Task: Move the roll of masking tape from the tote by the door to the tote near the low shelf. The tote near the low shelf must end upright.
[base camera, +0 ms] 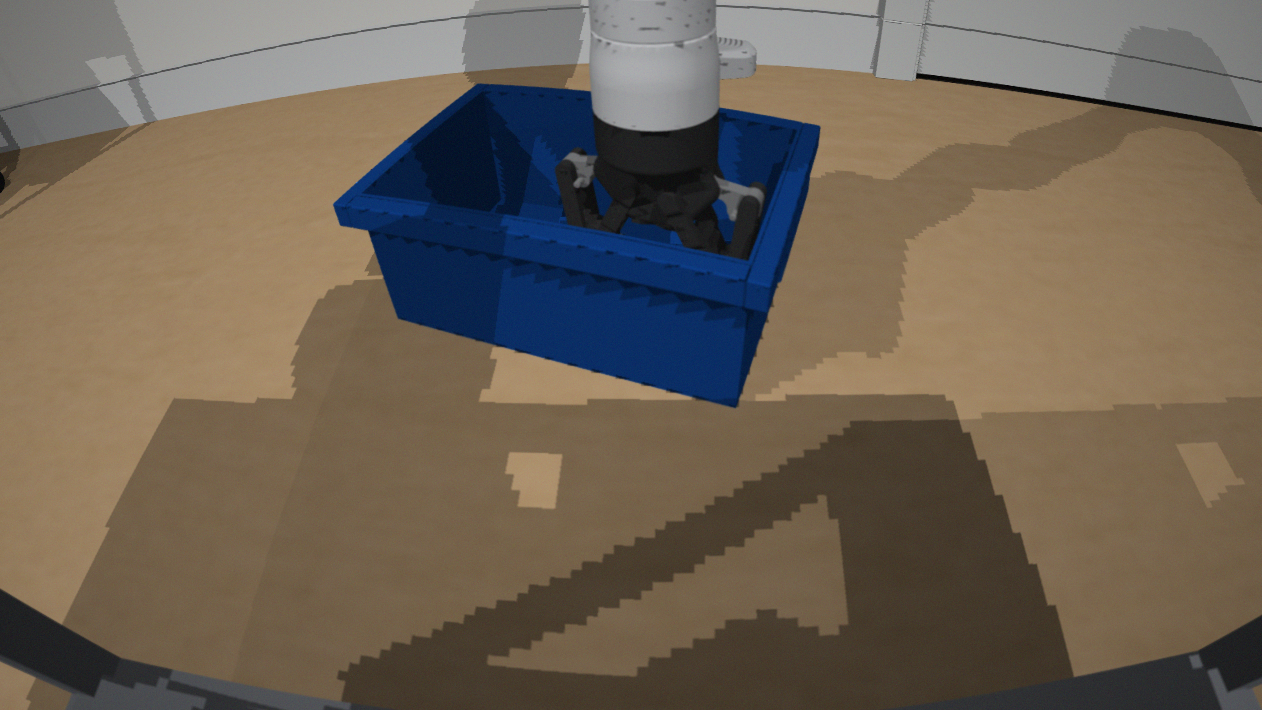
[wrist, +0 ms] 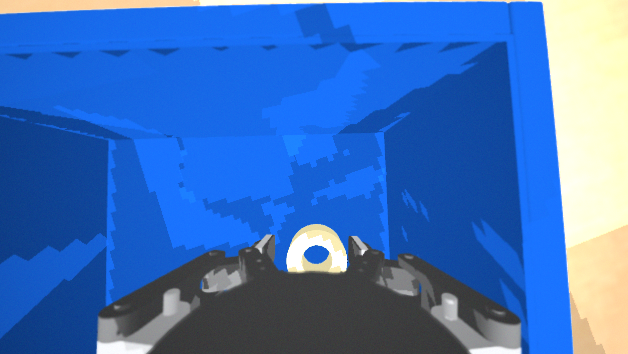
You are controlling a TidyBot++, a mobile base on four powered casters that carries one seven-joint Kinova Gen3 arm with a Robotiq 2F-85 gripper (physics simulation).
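Frame: origin at the arm's base, x left, y down, z back, level; centimetres.
Seen in the pictures: gripper, fingertip midpoint: (wrist: 311, 246).
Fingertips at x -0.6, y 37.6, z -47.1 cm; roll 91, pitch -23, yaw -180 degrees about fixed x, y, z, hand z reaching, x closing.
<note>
Offsets run from my fingertips to a thing's top centre. Level surfaces: height alone.
The roll of masking tape @(dz +1.0, dx -0.1, dy -0.7 cm) (wrist: 295, 254) is pale cream and ring-shaped. It lies inside a blue tote @(dz -3.8, dx +5.1, dy -10.0 cm) (base camera: 573, 304) (wrist: 536, 175), close to the tote's right wall in the wrist view. Its near edge is hidden by the gripper body. The tote stands upright on the floor. My gripper (base camera: 666, 233) (wrist: 311, 246) is lowered into the right part of the tote and is open. Its fingertips show on either side of the tape in the wrist view, with gaps to it. In the base camera the tote's front wall hides the fingertips and the tape.
The tote's walls and rim stand around the gripper, with the right rim nearest. Light tan floor @(dy +2.0 cm) (base camera: 1059, 291) surrounds the tote, with shadows across it. A pale wall (base camera: 308, 44) runs along the back. Dark parts of the base show at the lower corners of the base camera.
</note>
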